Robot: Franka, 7 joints.
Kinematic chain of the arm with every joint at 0, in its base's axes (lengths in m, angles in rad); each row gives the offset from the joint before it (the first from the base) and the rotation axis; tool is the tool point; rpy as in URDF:
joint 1: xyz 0 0 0.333 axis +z
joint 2: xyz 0 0 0 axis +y
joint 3: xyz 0 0 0.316 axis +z
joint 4: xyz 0.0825 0 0 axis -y
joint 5: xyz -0.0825 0 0.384 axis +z
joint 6: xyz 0 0 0 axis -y
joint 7: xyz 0.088 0 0 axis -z
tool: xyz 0 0 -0.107 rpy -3.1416 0 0
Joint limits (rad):
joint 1: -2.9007..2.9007
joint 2: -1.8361..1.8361
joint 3: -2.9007..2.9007
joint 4: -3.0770..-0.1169
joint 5: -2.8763..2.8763
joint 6: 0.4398..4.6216
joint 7: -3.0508..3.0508
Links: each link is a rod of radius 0.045 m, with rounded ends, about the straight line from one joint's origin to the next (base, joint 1, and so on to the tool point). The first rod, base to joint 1, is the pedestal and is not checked.
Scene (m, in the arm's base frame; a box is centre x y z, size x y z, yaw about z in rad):
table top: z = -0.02
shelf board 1: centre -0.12 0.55 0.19 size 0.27 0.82 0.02 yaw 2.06
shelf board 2: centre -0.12 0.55 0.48 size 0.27 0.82 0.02 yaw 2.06
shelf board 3: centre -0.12 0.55 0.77 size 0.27 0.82 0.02 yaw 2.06
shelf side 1: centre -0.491 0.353 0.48 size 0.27 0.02 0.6 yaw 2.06
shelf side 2: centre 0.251 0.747 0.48 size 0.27 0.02 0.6 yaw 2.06
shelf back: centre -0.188 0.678 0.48 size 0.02 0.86 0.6 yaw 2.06
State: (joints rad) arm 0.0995 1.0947 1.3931 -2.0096 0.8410 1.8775 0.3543
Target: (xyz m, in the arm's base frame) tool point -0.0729 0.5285 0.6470
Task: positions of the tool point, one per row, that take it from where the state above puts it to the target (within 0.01 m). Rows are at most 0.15 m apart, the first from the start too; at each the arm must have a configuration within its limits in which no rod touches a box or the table.
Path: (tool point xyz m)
1: 0.1305 0.4889 0.3545
2: 0.1617 0.4109 0.3567
3: 0.1042 0.4076 0.4612
4: 0.0653 0.3674 0.5614
5: 0.0502 0.2973 0.6470
6: -0.0068 0.4289 0.6454
7: -0.0729 0.5285 0.6470

